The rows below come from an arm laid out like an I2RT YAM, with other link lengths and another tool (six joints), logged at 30 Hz.
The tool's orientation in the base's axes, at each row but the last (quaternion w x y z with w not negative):
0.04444 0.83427 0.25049 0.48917
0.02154 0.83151 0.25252 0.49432
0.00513 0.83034 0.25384 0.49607
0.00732 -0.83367 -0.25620 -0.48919
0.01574 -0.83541 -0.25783 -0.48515
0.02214 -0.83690 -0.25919 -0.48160
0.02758 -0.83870 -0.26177 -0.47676
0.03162 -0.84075 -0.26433 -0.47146
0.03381 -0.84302 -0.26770 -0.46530
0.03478 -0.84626 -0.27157 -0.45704
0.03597 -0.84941 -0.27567 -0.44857
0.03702 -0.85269 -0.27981 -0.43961
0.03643 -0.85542 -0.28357 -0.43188
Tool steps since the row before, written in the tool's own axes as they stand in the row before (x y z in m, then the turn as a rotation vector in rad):
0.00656 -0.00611 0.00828 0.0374 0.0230 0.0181
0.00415 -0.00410 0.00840 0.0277 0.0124 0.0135
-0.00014 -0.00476 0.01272 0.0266 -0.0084 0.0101
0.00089 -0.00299 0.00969 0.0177 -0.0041 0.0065
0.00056 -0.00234 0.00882 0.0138 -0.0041 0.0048
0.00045 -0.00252 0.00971 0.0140 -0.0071 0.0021
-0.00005 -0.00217 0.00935 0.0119 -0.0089 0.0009
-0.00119 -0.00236 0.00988 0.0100 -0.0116 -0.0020
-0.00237 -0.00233 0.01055 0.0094 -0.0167 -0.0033
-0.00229 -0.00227 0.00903 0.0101 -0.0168 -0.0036
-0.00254 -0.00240 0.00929 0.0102 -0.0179 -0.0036
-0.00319 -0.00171 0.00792 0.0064 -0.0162 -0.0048
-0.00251 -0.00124 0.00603 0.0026 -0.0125 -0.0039
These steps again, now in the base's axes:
0.00725 0.00976 -0.00103 0.0386 0.0003 0.0277
0.00695 0.00720 -0.00209 0.0268 0.0043 0.0191
0.00848 0.00718 -0.00781 0.0149 0.0211 0.0145
0.00692 0.00552 -0.00503 0.0104 0.0127 0.0101
0.00626 0.00470 -0.00473 0.0075 0.0106 0.0078
0.00675 0.00515 -0.00536 0.0041 0.0125 0.0088
0.00631 0.00462 -0.00557 0.0014 0.0128 0.0074
0.00605 0.00452 -0.00689 -0.0029 0.0135 0.0069
0.00596 0.00423 -0.00831 -0.0066 0.0172 0.0062
0.00470 0.00372 -0.00748 -0.0066 0.0175 0.0069
0.00456 0.00379 -0.00796 -0.0071 0.0185 0.0068
0.00344 0.00247 -0.00761 -0.0088 0.0150 0.0049
0.00252 0.00175 -0.00590 -0.0080 0.0104 0.0021

